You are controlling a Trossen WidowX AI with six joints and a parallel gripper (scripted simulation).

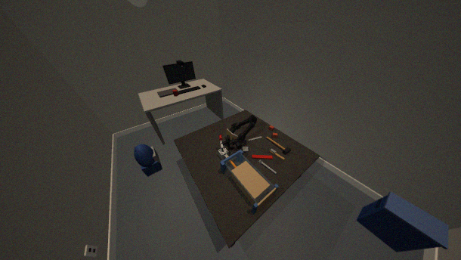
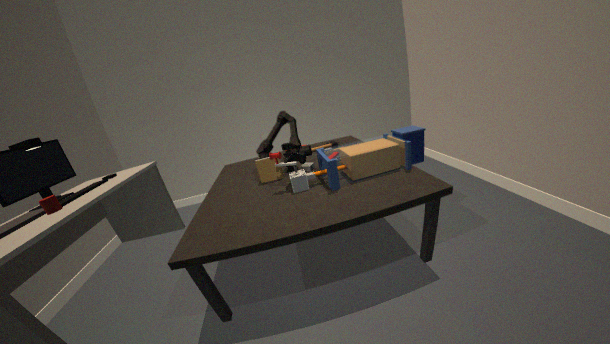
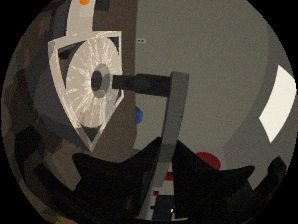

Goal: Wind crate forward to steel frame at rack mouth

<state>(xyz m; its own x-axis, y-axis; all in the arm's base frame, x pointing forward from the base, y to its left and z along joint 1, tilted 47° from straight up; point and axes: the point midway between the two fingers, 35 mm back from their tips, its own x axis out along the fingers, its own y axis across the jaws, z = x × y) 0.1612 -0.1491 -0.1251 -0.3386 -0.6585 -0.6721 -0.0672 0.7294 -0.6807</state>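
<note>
Right now my gripper tip is 4 cm past the red knob, 2 cm to the right of it and 4 cm below it. The rest, counted from my gripper tip: winch handle (1 cm behind, 1 cm to the left, 1 cm above); then grey hand winch (4 cm ahead, 2 cm to the right, 12 cm below); then blue frame (21 cm ahead, 1 cm to the left, 5 cm below).
</note>
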